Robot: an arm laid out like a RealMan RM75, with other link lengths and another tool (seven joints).
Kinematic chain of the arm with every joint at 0, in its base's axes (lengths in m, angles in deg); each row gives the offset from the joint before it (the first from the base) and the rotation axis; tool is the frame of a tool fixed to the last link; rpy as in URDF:
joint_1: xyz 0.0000 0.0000 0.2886 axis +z
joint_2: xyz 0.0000 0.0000 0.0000 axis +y
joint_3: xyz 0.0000 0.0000 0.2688 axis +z
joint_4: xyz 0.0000 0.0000 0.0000 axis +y
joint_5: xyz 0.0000 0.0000 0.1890 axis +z
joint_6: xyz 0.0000 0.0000 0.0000 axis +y
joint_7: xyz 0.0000 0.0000 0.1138 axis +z
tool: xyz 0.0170 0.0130 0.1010 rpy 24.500 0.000 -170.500
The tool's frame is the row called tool.
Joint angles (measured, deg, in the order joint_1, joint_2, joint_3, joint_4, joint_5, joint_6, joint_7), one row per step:
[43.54 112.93 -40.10 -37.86 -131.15 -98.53 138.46]
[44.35 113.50 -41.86 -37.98 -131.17 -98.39 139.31]
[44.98 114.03 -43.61 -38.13 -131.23 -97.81 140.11]
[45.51 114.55 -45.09 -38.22 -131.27 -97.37 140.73]
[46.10 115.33 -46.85 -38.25 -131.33 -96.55 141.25]
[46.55 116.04 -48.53 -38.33 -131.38 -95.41 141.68]
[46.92 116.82 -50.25 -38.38 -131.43 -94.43 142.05]
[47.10 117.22 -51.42 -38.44 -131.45 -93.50 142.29]
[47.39 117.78 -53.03 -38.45 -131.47 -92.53 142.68]
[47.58 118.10 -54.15 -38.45 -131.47 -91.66 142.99]
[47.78 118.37 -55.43 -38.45 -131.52 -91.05 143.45]
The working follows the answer.
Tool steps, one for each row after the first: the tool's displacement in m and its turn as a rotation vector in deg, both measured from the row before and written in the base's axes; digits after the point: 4 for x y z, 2 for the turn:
[-0.0052 -0.0019 -0.0064 -1.52 -0.79 0.71]
[-0.0033 -0.0009 -0.0062 -1.03 -1.03 0.53]
[-0.0031 -0.0014 -0.0057 -0.96 -0.79 0.51]
[-0.0035 -0.0017 -0.0081 -0.97 -0.92 0.72]
[-0.0023 -0.0006 -0.0075 -0.49 -1.00 0.67]
[-0.0022 -0.0020 -0.0079 -0.70 -0.92 0.70]
[-0.0005 -0.0001 -0.0046 -0.09 -0.76 0.44]
[-0.0012 -0.0014 -0.0063 -0.47 -0.94 0.59]
[-0.0004 0.0000 -0.0041 -0.08 -0.72 0.36]
[-0.0001 -0.0011 -0.0038 -0.40 -0.86 0.32]

Tool pose at each row, in the base's axes (x y z in m, rotation vector in deg; rounded; the steps above come from the unrounded poses):
[0.2030 0.3349 -0.0025 -94.57 -116.62 32.22]
[0.1978 0.3330 -0.0088 -95.25 -117.90 33.59]
[0.1945 0.3321 -0.0150 -95.97 -119.16 34.19]
[0.1914 0.3307 -0.0207 -96.51 -120.24 34.87]
[0.1878 0.3290 -0.0288 -96.94 -121.61 35.55]
[0.1855 0.3284 -0.0363 -97.20 -122.96 35.58]
[0.1833 0.3264 -0.0442 -97.49 -124.31 35.95]
[0.1828 0.3263 -0.0489 -97.62 -125.26 35.62]
[0.1816 0.3250 -0.0552 -97.90 -126.50 35.66]
[0.1812 0.3249 -0.0593 -98.07 -127.34 35.31]
[0.1811 0.3239 -0.0630 -98.51 -128.27 35.25]

